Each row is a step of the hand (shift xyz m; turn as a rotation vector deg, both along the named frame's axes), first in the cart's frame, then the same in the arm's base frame.
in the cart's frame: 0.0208 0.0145 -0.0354 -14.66 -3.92 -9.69
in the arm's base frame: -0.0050 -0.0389 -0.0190 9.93 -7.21 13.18
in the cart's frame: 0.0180 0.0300 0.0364 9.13 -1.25 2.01
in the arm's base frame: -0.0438 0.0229 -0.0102 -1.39 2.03 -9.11
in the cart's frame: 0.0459 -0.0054 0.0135 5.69 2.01 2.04
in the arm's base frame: -0.0090 0.0131 -0.0455 -3.69 1.02 -5.09
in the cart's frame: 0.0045 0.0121 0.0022 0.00 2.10 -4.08
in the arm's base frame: -0.0127 -0.0024 -0.0019 -0.48 -4.56 0.25
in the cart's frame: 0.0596 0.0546 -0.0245 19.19 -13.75 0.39
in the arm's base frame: -0.0532 -0.0441 -0.0486 8.60 4.61 -21.50
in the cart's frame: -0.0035 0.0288 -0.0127 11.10 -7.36 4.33
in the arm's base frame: -0.0212 -0.0219 0.0086 2.99 6.29 -12.15
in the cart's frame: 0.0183 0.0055 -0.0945 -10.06 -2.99 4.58
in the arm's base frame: 0.0246 -0.0909 -0.0207 3.13 5.66 9.45
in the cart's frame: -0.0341 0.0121 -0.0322 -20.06 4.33 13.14
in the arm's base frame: 0.0071 -0.0333 0.0345 -4.57 11.40 21.05
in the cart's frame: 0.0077 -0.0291 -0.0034 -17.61 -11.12 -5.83
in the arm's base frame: 0.0263 0.0068 -0.0134 15.74 -0.96 14.80
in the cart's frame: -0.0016 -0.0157 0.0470 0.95 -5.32 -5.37
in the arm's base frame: -0.0019 0.0495 0.0004 6.56 -3.17 -2.21
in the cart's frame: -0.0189 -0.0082 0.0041 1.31 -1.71 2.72
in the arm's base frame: 0.0098 0.0073 0.0171 0.34 3.11 -1.51
